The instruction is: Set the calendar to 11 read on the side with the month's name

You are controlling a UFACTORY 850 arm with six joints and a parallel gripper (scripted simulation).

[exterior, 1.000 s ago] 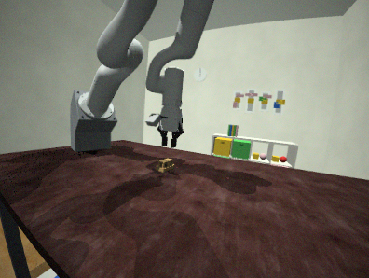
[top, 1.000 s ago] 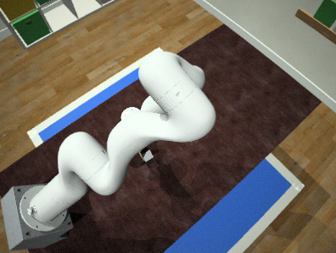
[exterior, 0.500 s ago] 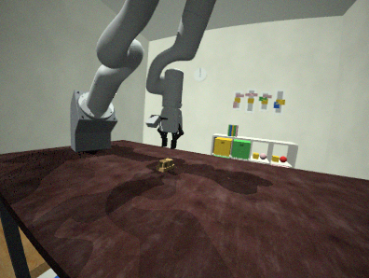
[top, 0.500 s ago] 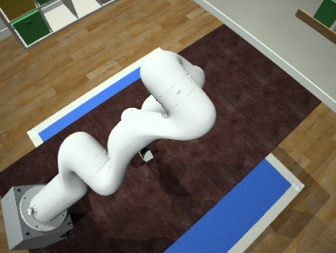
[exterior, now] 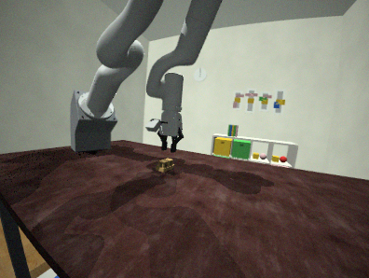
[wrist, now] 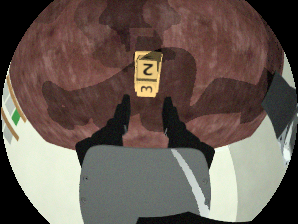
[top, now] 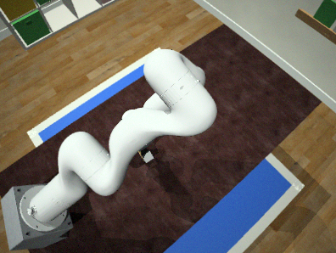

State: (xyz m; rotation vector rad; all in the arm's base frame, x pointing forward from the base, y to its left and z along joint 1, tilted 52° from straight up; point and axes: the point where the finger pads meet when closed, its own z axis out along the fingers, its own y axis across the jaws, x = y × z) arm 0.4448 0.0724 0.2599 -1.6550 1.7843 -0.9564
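The cube lies 70 mm below my hand. From my hand the other things lie so: wooden tray 90 mm below, 20 mm to the right.
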